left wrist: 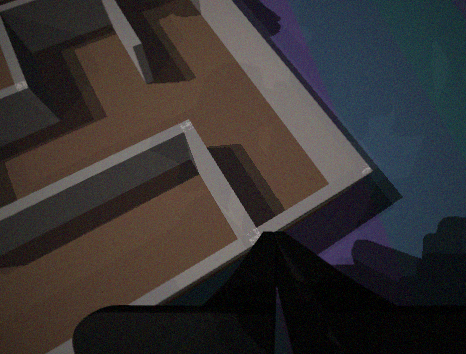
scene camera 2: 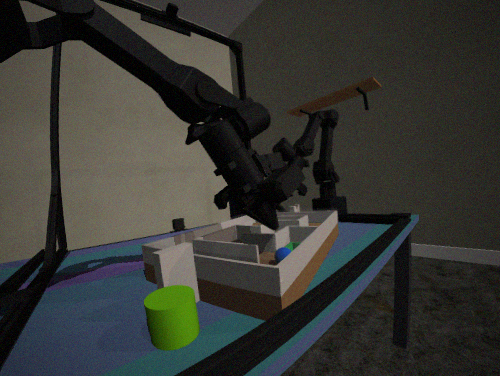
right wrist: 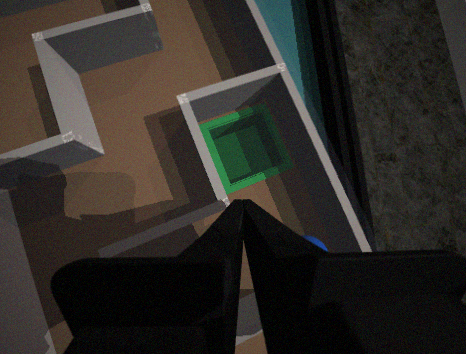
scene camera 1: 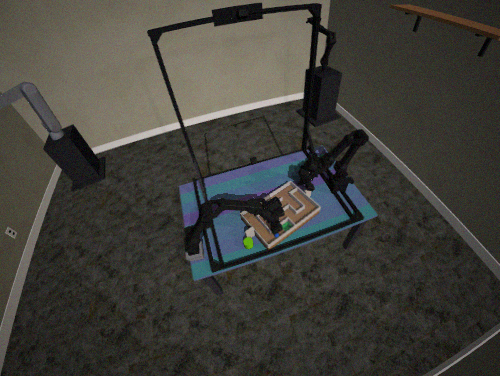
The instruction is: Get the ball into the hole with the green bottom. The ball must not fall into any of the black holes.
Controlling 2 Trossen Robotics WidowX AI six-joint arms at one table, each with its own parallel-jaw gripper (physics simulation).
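A blue ball (scene camera 1: 277, 235) (scene camera 2: 283, 255) (right wrist: 316, 243) is in the walled maze box (scene camera 1: 296, 229) (scene camera 2: 235, 297) (left wrist: 280, 75) (right wrist: 325, 165), near its front wall; the right finger partly hides it in the right wrist view. The green-bottomed hole (scene camera 1: 286, 226) (right wrist: 245, 147) is in a walled corner close by, with the ball outside it. My right gripper (scene camera 2: 276, 227) (right wrist: 241, 207) is shut and empty, over the maze between inner walls and near the ball and hole. My left gripper (left wrist: 272, 241) is shut and empty at the outer wall's edge. I cannot make out black holes.
A bright green cylinder (scene camera 1: 248, 243) (scene camera 2: 172, 317) stands on the table beside the maze. A white block (scene camera 1: 249, 232) (scene camera 2: 177, 270) stands against the maze's near end, and another white piece (scene camera 1: 308, 193) is at the opposite end. Black frame bars run along the table edges.
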